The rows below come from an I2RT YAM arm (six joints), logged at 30 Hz.
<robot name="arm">
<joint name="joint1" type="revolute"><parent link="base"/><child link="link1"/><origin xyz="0.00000 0.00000 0.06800" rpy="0.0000 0.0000 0.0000"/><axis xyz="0 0 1"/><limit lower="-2.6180" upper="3.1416"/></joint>
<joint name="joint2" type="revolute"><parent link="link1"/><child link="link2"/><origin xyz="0.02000 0.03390 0.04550" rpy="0.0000 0.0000 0.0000"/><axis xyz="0 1 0"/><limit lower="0.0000" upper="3.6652"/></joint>
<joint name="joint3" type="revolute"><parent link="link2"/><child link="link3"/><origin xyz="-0.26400 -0.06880 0.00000" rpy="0.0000 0.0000 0.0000"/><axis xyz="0 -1 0"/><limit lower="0.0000" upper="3.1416"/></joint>
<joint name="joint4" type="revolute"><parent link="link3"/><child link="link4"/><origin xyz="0.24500 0.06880 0.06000" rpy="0.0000 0.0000 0.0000"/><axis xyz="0 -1 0"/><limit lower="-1.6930" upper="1.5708"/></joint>
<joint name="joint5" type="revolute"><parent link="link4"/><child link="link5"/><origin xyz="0.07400 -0.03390 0.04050" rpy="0.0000 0.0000 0.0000"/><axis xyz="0 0 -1"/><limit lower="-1.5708" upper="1.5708"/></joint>
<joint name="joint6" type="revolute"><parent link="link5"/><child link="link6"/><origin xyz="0.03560 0.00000 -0.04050" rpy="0.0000 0.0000 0.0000"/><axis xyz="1 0 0"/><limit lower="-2.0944" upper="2.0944"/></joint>
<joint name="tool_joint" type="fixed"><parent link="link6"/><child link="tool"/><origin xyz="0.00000 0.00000 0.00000" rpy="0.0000 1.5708 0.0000"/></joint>
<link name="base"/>
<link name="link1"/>
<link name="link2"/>
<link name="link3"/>
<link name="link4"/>
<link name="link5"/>
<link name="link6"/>
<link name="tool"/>
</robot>
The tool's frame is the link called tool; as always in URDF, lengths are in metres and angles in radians.
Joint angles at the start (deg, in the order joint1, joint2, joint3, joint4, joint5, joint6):
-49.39 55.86 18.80 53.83 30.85 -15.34
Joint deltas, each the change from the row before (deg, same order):
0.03 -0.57 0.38 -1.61 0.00 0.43
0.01 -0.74 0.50 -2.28 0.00 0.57
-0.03 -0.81 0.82 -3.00 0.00 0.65
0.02 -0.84 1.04 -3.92 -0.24 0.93
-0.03 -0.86 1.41 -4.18 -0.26 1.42
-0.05 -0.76 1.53 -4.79 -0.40 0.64
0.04 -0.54 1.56 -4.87 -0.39 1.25
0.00 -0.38 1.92 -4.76 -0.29 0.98
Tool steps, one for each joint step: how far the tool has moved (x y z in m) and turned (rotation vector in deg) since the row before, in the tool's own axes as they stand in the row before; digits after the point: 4 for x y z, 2 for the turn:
-0.0012 -0.0002 0.0001 -0.18 0.54 0.10
-0.0013 -0.0003 0.0001 -0.24 0.86 0.04
-0.0020 -0.0003 0.0006 -0.26 1.14 -0.06
-0.0019 0.0002 0.0006 -0.65 1.65 -0.11
-0.0036 -0.0002 0.0010 -0.57 1.56 0.45
-0.0030 0.0000 0.0009 -0.76 2.05 -0.62
-0.0024 0.0003 0.0006 -0.84 2.29 -0.12
-0.0043 -0.0001 0.0008 -0.62 2.07 -0.23

